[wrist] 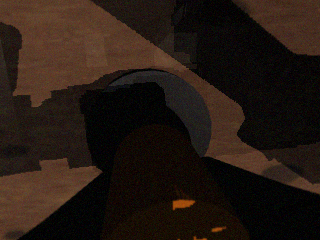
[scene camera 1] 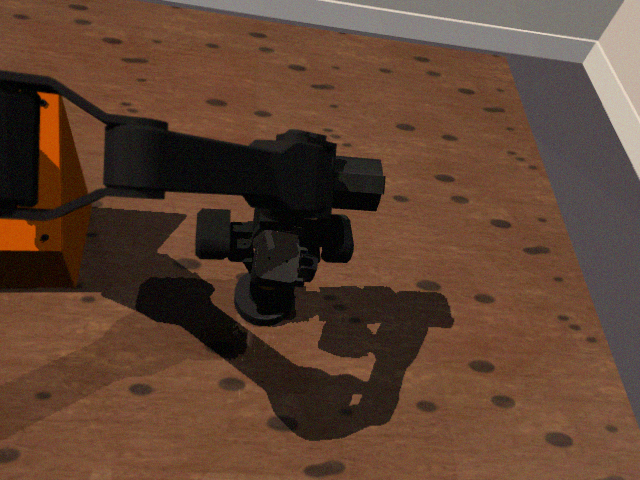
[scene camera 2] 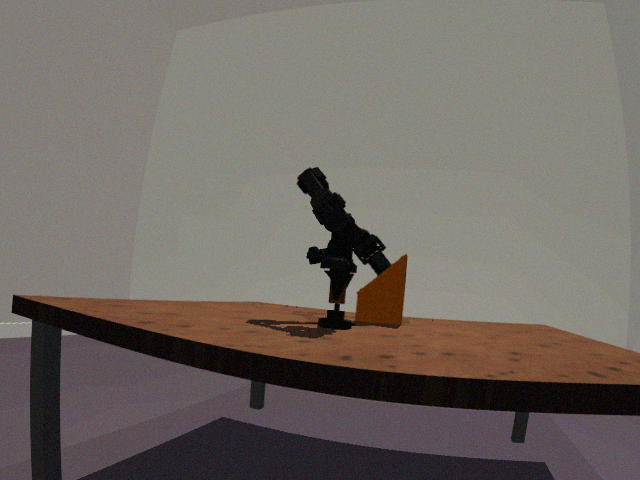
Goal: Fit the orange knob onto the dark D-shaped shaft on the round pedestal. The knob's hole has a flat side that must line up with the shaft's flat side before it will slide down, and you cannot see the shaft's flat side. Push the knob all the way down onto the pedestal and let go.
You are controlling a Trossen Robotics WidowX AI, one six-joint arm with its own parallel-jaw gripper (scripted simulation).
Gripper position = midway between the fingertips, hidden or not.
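The gripper (scene camera 1: 268,273) is in view with a pedestal (scene camera 1: 260,307). In the wrist view, the knob (wrist: 158,178) is held by the gripper (wrist: 157,173), and the pedestal (wrist: 141,97) can be seen there too. Scene camera 2 again shows the gripper (scene camera 2: 337,299).
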